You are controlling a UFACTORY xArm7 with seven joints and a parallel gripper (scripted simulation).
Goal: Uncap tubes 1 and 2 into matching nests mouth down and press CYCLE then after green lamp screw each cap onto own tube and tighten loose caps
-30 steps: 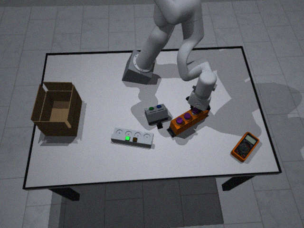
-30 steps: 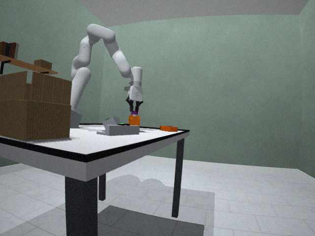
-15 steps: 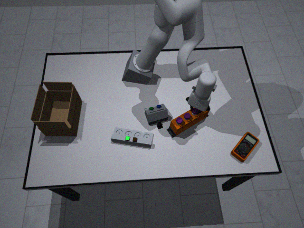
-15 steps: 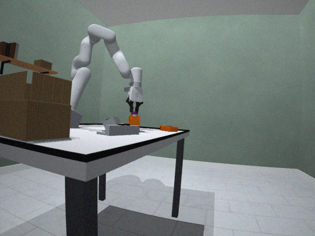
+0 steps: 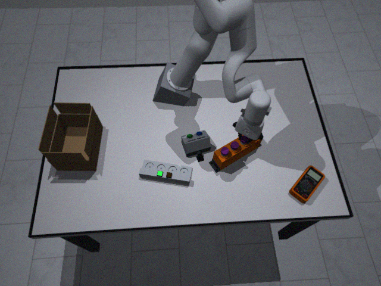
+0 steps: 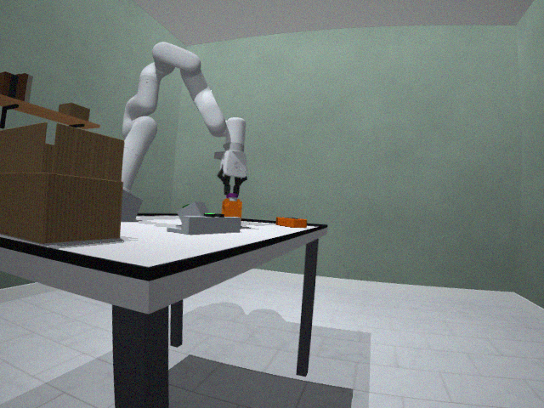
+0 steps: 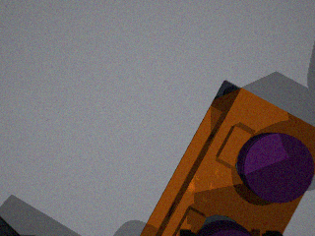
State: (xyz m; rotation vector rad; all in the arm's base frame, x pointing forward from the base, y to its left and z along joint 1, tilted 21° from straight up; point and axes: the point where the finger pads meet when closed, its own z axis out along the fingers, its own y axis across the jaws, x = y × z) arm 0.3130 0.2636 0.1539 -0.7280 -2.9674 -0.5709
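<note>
Now: the purple cap 20 mm below my hand. From my hand the other things lie so: tube 1 (40 mm to the left, 30 mm behind, 20 mm below); blue key (190 mm to the right, 70 mm below, 50 mm behind); grey key housing (210 mm to the right, 90 mm below, 20 mm behind).
</note>
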